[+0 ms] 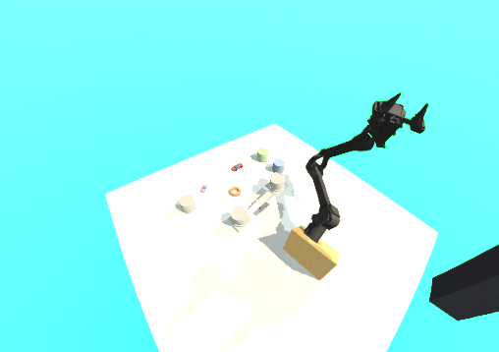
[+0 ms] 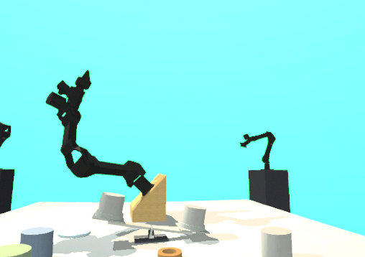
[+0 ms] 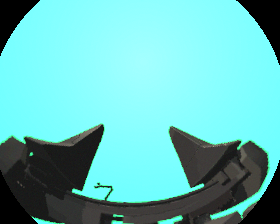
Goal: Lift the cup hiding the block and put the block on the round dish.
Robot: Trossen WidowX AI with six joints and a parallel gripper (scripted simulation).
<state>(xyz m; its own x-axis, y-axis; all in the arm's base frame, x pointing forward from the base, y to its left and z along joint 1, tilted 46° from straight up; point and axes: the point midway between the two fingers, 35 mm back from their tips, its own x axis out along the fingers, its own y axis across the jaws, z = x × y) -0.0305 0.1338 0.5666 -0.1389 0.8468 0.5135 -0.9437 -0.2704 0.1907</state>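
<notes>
Right now the pale blue block is 60 cm below my gripper tip, 40 cm to the left of it and 36 cm ahead of it. From my gripper tip the other things lie so: grey cup 53 cm below, 34 cm ahead, 13 cm to the left; then round light-blue dish 64 cm below, 24 cm ahead, 3 cm to the left; then blue cylinder 60 cm below, 43 cm ahead, 2 cm to the right.
</notes>
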